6 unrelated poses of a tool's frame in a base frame.
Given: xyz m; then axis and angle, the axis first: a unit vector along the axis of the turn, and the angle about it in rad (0 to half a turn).
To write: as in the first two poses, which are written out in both.
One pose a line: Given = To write
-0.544, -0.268, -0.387, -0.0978, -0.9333, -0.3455, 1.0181 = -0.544, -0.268, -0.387, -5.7, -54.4, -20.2
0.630, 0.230, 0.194, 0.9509, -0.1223, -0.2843, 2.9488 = 0.630, 0.230, 0.194, 160.7, -20.7, -48.0
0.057, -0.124, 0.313, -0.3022, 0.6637, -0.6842, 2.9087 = 0.057, -0.124, 0.313, -50.4, 110.6, -114.0
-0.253, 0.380, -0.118, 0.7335, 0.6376, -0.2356, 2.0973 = -0.253, 0.380, -0.118, 88.1, 76.6, -28.3
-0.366, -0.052, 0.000, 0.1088, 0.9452, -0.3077, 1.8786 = -0.366, -0.052, 0.000, 11.7, 101.7, -33.1
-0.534, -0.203, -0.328, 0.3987, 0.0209, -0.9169, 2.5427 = -0.534, -0.203, -0.328, 58.1, 3.0, -133.6
